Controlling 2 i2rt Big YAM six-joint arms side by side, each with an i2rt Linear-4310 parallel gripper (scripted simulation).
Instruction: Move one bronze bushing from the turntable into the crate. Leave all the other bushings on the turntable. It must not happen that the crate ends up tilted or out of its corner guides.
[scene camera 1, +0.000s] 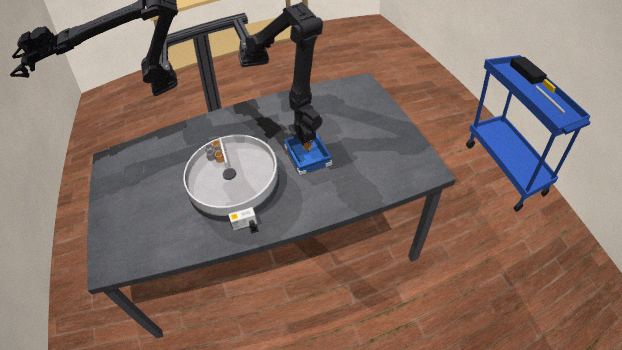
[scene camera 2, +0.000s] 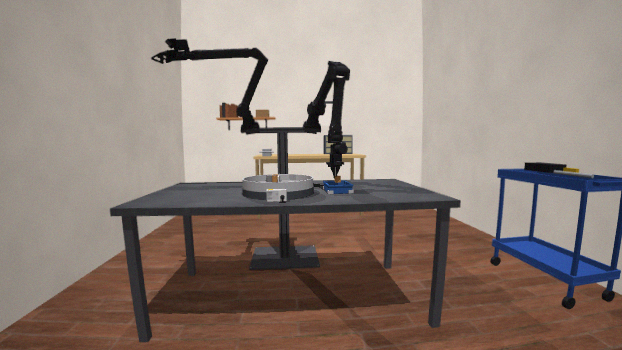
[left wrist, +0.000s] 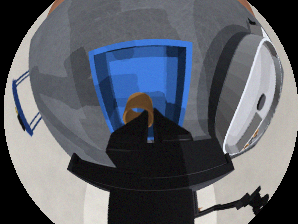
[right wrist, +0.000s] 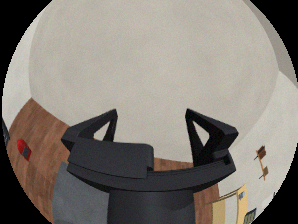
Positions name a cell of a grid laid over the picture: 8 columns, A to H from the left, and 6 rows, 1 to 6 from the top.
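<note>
In the left wrist view I see my left gripper (left wrist: E4) together with a blue crate (left wrist: E2). The right wrist view gives me my right gripper (right wrist: E4), while the crate is out of frame in that right wrist view. Scene camera 1 shows me the crate (scene camera 1: D3) too.
</note>
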